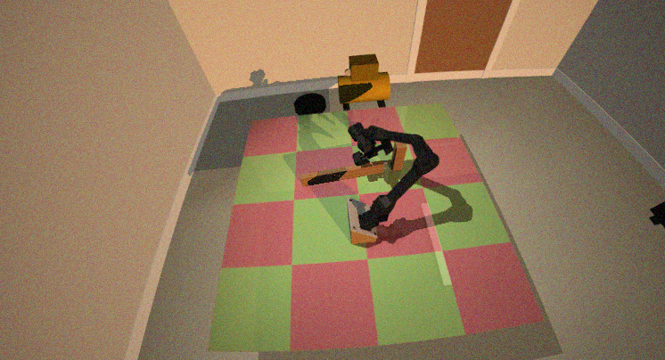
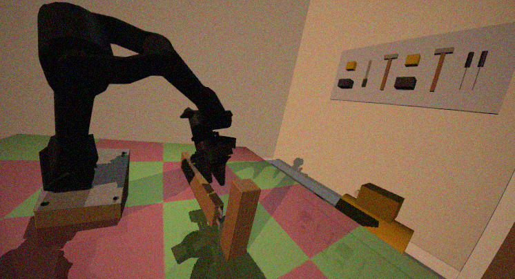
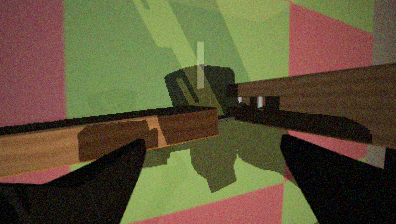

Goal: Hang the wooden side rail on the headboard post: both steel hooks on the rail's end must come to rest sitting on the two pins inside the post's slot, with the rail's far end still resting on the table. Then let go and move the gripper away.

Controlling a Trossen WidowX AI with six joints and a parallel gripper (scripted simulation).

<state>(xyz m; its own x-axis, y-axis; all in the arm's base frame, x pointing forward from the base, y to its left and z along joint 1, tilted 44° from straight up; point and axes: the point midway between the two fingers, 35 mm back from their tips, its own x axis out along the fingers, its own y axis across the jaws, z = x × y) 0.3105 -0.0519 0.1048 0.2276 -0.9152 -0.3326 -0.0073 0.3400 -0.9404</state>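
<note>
The headboard post is 2 cm ahead of my gripper tip, 11 cm to the right of it and 4 cm below it.
</note>
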